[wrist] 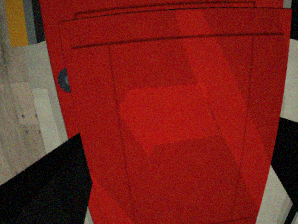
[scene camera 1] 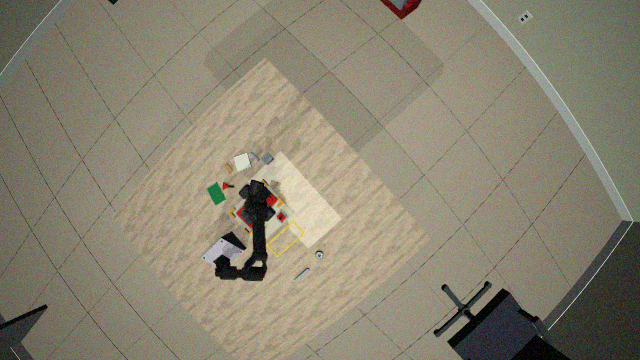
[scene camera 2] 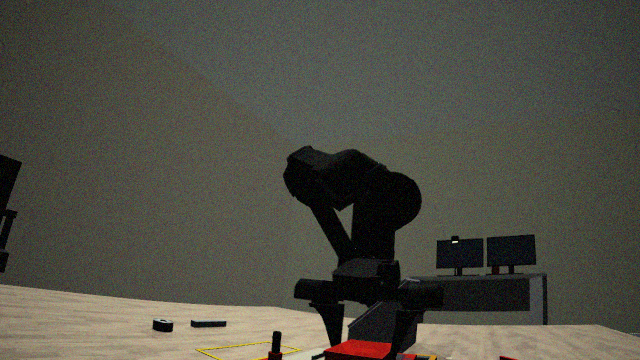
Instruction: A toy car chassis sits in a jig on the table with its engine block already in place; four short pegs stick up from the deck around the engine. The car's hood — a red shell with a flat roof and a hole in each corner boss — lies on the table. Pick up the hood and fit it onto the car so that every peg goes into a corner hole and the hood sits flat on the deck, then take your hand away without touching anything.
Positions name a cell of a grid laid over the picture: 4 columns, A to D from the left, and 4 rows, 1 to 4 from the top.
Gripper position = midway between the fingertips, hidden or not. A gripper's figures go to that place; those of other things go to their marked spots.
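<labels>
From where it is, my gripper (wrist: C3) is 0.10 m from the lens. A red hood (wrist: C2) is 0.07 m from the lens.
</labels>
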